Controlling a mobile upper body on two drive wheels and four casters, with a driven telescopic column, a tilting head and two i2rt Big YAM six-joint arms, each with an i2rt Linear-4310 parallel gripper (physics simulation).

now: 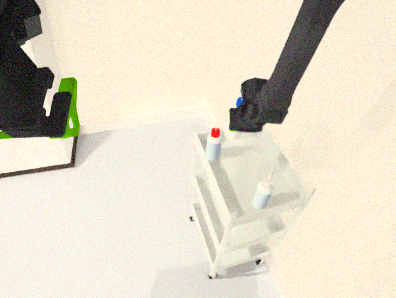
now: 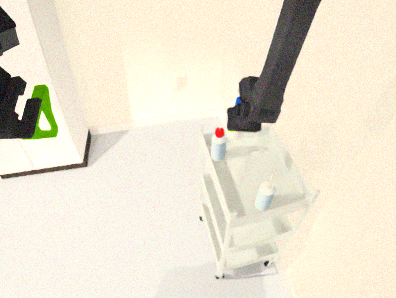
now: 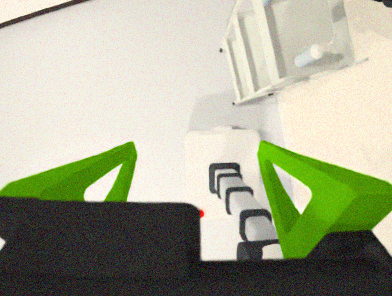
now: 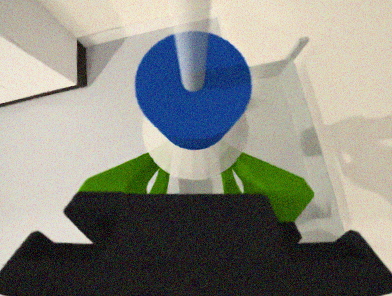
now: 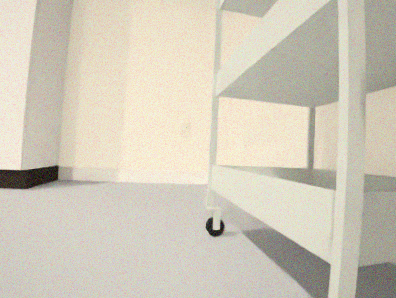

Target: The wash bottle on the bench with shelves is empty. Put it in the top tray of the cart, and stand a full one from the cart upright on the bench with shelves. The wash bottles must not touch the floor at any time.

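Frame: origin at the left arm's base, x ahead, y right, z down, level; millimetres.
Seen in the pictures: left gripper, fingertip midpoint: (image 1: 48, 132) (image 2: 32, 133) (image 3: 197, 148); right gripper, fingertip midpoint: (image 1: 236, 123) (image 2: 236, 123).
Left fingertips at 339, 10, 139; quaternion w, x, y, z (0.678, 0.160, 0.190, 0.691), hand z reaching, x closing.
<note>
A point is followed by its place in that frame, as x, y, z.
My right gripper (image 1: 236, 128) {757, 374, 468} (image 4: 195, 147) {757, 374, 468} is shut on the blue-capped wash bottle (image 1: 240, 102) {750, 373, 378} (image 2: 238, 102) {749, 371, 380} (image 4: 192, 100), held upright at the far end of the cart (image 1: 222, 245) {514, 355, 880} (image 2: 227, 240) {515, 360, 827} (image 5: 350, 150) {514, 354, 1172}. The arm hides most of its body; I cannot tell whether its base touches the tray. A red-capped wash bottle (image 1: 214, 149) {849, 330, 678} (image 2: 218, 147) {849, 328, 667} with pale blue liquid stands at the top tray's left side. A white-capped one (image 1: 262, 196) {599, 477, 661} (image 2: 265, 196) {597, 480, 654} (image 3: 306, 57) {611, 465, 673}, also with pale blue liquid, stands near the tray's near end. My left gripper (image 3: 197, 148) {339, 10, 139} is open and empty, away from the cart.
A white cabinet block (image 1: 35, 152) {1279, -896, 1144} (image 2: 65, 145) {1314, -731, 1105} (image 5: 15, 100) {1320, -702, 965} with a dark plinth stands at the left. A pale wall (image 1: 150, 60) {1926, -42, 789} (image 5: 160, 75) {1912, -104, 610} runs behind the cart, and another lies along its right. A caster (image 5: 215, 226) {929, 278, 1380} stands on the floor. The bench's top does not show.
</note>
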